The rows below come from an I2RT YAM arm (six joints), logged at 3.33 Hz.
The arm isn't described. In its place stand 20 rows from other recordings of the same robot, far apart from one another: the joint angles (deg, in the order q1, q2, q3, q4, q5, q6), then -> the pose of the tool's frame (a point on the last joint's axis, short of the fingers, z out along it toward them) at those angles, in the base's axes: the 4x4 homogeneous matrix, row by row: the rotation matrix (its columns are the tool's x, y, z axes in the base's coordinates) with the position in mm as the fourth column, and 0 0 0 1 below.
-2.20 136.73 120.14 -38.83 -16.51 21.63 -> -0.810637 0.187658 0.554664 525.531; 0.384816 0.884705 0.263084 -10.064; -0.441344 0.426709 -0.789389 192.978; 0 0 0 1
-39.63 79.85 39.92 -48.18 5.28 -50.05 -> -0.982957 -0.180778 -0.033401 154.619; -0.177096 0.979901 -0.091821 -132.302; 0.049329 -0.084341 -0.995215 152.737; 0 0 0 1
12.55 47.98 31.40 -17.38 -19.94 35.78 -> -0.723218 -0.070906 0.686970 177.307; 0.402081 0.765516 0.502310 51.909; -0.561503 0.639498 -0.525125 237.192; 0 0 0 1
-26.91 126.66 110.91 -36.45 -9.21 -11.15 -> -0.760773 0.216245 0.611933 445.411; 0.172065 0.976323 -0.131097 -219.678; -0.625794 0.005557 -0.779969 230.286; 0 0 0 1
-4.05 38.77 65.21 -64.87 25.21 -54.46 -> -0.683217 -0.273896 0.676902 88.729; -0.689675 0.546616 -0.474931 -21.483; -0.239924 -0.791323 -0.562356 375.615; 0 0 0 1
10.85 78.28 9.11 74.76 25.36 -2.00 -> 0.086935 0.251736 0.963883 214.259; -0.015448 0.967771 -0.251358 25.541; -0.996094 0.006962 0.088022 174.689; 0 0 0 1
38.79 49.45 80.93 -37.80 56.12 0.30 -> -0.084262 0.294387 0.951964 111.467; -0.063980 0.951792 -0.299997 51.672; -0.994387 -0.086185 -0.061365 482.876; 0 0 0 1
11.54 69.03 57.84 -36.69 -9.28 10.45 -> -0.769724 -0.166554 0.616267 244.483; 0.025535 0.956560 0.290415 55.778; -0.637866 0.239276 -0.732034 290.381; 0 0 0 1
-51.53 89.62 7.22 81.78 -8.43 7.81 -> 0.086181 0.677856 0.730126 140.534; 0.107613 0.722231 -0.683228 -168.477; -0.990451 0.137452 -0.010704 141.402; 0 0 0 1
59.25 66.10 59.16 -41.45 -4.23 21.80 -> -0.682533 -0.677058 0.275213 118.517; -0.422883 0.672978 0.606853 204.346; -0.596087 0.297815 -0.745646 302.949; 0 0 0 1
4.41 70.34 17.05 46.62 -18.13 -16.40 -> -0.003459 -0.398415 0.917199 231.293; -0.269388 0.883668 0.382834 28.949; -0.963026 -0.245758 -0.110384 189.044; 0 0 0 1
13.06 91.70 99.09 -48.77 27.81 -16.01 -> -0.657902 -0.041940 0.751935 337.131; -0.403041 0.863039 -0.304501 61.155; -0.636179 -0.503393 -0.584698 398.666; 0 0 0 1
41.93 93.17 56.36 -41.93 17.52 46.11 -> -0.933557 0.114377 0.339689 221.259; 0.085243 0.991376 -0.099536 184.329; -0.348144 -0.063966 -0.935256 172.470; 0 0 0 1
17.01 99.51 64.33 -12.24 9.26 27.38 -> -0.710144 0.159888 0.685661 357.669; 0.257413 0.965411 0.041482 103.428; -0.655312 0.205957 -0.726738 201.398; 0 0 0 1
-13.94 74.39 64.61 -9.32 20.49 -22.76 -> -0.504353 0.381264 0.774768 290.131; -0.248204 0.795369 -0.552976 -84.855; -0.827056 -0.471196 -0.306516 350.149; 0 0 0 1
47.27 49.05 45.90 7.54 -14.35 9.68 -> -0.096654 -0.875535 0.473388 131.311; 0.135438 0.459622 0.877727 155.154; -0.986060 0.148951 0.074157 367.647; 0 0 0 1
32.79 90.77 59.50 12.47 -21.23 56.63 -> -0.811263 -0.209922 0.545697 300.335; 0.403385 0.474660 0.782290 208.814; -0.423241 0.854769 -0.300395 267.047; 0 0 0 1
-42.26 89.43 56.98 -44.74 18.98 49.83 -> 0.061195 0.996101 -0.063549 199.578; 0.920734 -0.080917 -0.381707 -196.992; -0.385361 -0.035153 -0.922096 191.678; 0 0 0 1
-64.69 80.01 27.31 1.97 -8.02 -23.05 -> -0.640253 0.659372 0.394086 106.902; 0.446975 0.737016 -0.506972 -214.433; -0.624731 -0.148443 -0.766600 130.388; 0 0 0 1
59.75 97.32 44.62 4.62 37.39 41.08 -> -0.599258 -0.116980 0.791963 178.958; 0.008791 0.988245 0.152625 263.954; -0.800508 0.098424 -0.591186 140.711; 0 0 0 1
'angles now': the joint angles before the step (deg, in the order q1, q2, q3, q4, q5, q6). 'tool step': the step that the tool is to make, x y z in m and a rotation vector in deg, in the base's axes. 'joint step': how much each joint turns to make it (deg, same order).
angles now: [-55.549 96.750 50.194 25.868 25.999 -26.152]
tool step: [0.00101 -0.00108 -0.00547 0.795 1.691 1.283]
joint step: [-0.044 0.875 0.001 -0.087 -0.896 -1.508]
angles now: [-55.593 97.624 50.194 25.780 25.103 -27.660]
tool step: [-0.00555 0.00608 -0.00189 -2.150 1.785 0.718]
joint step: [-0.174 -1.136 -2.840 3.803 0.110 -3.125]
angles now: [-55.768 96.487 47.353 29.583 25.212 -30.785]
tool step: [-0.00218 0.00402 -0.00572 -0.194 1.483 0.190]
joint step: [0.109 -0.065 -1.661 1.531 0.371 -1.422]
